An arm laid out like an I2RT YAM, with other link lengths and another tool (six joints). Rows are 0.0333 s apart.
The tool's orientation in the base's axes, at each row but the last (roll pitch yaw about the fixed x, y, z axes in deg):
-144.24, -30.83, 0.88
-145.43, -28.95, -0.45
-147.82, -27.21, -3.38
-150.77, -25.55, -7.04
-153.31, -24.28, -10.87
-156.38, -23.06, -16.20
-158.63, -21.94, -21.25
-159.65, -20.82, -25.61
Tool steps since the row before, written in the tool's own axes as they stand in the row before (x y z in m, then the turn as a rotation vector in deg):
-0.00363, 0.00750, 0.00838, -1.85, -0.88, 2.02
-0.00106, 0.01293, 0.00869, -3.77, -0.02, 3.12
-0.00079, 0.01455, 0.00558, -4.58, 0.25, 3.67
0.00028, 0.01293, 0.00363, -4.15, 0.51, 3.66
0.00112, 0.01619, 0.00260, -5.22, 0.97, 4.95
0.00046, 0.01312, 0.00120, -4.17, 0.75, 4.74
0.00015, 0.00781, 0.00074, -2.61, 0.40, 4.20
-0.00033, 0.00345, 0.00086, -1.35, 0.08, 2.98
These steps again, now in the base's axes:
0.00263, -0.00115, -0.01146, -1.04, 1.88, -1.91
0.00604, -0.00576, -0.01319, -2.05, 1.80, -4.06
0.00444, -0.00962, -0.01145, -2.48, 1.89, -4.98
0.00314, -0.00997, -0.00843, -2.08, 1.61, -4.90
0.00237, -0.01400, -0.00829, -2.46, 1.85, -6.57
-0.00042, -0.01189, -0.00567, -1.60, 1.73, -5.91
-0.00118, -0.00706, -0.00322, -0.42, 1.41, -4.74
-0.00090, -0.00282, -0.00199, 0.18, 0.98, -3.12

